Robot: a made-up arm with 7 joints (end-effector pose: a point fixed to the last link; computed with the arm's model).
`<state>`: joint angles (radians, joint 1 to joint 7).
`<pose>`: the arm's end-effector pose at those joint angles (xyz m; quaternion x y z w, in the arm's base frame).
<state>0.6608 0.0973 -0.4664 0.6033 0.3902 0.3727 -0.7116</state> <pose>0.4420 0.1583 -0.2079 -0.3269 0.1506 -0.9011 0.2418</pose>
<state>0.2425 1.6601 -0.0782 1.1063 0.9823 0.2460 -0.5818</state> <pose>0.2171 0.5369 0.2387 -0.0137 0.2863 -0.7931 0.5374</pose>
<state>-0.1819 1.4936 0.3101 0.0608 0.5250 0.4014 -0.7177</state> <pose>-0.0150 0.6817 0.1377 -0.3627 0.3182 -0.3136 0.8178</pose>
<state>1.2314 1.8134 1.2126 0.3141 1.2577 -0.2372 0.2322</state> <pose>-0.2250 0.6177 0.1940 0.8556 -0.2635 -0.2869 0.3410</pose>
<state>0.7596 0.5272 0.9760 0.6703 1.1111 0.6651 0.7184</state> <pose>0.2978 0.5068 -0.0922 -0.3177 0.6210 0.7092 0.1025</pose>
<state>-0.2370 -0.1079 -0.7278 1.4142 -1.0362 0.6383 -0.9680</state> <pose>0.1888 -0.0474 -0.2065 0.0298 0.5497 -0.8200 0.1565</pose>
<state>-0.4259 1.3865 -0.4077 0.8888 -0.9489 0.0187 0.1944</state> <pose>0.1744 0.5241 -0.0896 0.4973 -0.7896 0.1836 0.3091</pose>
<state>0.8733 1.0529 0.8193 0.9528 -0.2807 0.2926 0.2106</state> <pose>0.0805 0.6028 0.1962 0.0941 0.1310 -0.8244 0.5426</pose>
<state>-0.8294 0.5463 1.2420 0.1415 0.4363 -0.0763 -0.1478</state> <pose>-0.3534 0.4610 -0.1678 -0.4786 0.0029 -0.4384 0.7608</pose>
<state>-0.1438 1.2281 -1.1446 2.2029 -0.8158 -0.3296 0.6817</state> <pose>0.0946 0.1510 -0.0716 -0.0408 -0.4883 0.2851 0.8237</pose>
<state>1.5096 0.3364 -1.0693 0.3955 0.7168 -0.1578 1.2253</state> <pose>0.5112 0.2316 0.1472 -0.0050 -0.2359 0.7892 0.5670</pose>
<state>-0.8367 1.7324 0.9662 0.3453 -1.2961 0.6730 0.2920</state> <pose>0.2102 0.6089 0.2493 -0.6160 0.6626 -0.0018 0.4260</pose>
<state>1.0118 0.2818 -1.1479 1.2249 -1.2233 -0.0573 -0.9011</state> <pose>0.3897 -0.0190 0.0504 0.6893 0.5684 -0.4491 0.0055</pose>
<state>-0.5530 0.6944 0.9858 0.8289 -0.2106 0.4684 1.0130</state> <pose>-0.0478 0.5730 -0.1107 -0.6132 -0.0819 -0.7736 0.1376</pose>
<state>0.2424 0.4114 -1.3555 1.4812 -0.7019 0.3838 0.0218</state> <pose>0.1946 -0.0091 -0.2084 -0.0038 -0.6064 0.6432 0.4675</pose>
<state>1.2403 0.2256 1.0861 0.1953 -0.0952 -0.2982 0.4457</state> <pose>0.4729 0.3313 -0.0698 0.2033 -0.3552 -0.9081 0.0891</pose>
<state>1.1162 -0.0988 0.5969 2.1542 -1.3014 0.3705 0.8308</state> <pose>0.1591 0.2677 0.1913 0.1928 0.2675 -0.8699 0.3667</pose>
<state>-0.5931 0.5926 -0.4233 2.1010 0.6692 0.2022 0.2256</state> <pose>0.1117 0.1479 -0.1535 0.2651 0.1815 0.8626 0.3907</pose>
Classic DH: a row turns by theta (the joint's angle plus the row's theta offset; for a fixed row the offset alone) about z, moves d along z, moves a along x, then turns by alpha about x. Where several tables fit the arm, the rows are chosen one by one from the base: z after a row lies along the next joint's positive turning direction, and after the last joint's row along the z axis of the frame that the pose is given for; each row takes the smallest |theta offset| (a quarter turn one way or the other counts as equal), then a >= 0, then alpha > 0; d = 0 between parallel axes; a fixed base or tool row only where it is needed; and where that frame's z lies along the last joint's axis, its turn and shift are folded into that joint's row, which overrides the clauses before.
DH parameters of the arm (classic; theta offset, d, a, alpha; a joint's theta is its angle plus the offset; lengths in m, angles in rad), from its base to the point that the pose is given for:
base (fixed): 0 0.106 -0.0056 1.5708
joint 1: 1.5708 -0.1046 0.0052 1.5708
joint 2: -1.5708 0 0.022 -1.5708
joint 3: -1.5708 -0.2865 0.002 1.5708
joint 4: 0 -0.0191 0.0224 -1.5708
joint 5: 0 -0.2667 -0.0249 -1.5708
joint 6: -1.5708 0.0421 0 1.5708
joint 7: 0.4352 0 -0.0173 3.1416
tool (fixed): 0.4352 0.0111 0 0

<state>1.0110 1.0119 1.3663 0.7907 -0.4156 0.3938 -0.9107</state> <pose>0.0048 0.6377 0.0680 0.0099 -0.2237 -0.3303 0.9169</pose>
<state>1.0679 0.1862 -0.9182 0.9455 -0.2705 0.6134 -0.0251</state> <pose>0.4892 0.0585 0.0532 0.0641 -0.5407 0.8380 0.0354</pose>
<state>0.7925 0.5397 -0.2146 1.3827 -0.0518 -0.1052 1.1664</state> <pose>0.3746 0.2803 0.1070 -0.0848 -0.4249 0.7654 0.4759</pose>
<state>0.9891 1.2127 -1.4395 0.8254 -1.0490 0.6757 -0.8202</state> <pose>0.3413 0.4442 -0.0049 0.0902 0.9763 -0.0609 0.1872</pose>
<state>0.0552 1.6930 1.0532 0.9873 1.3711 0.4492 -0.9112</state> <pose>0.0823 0.5438 0.3919 0.2338 -0.1996 -0.7103 0.6333</pose>
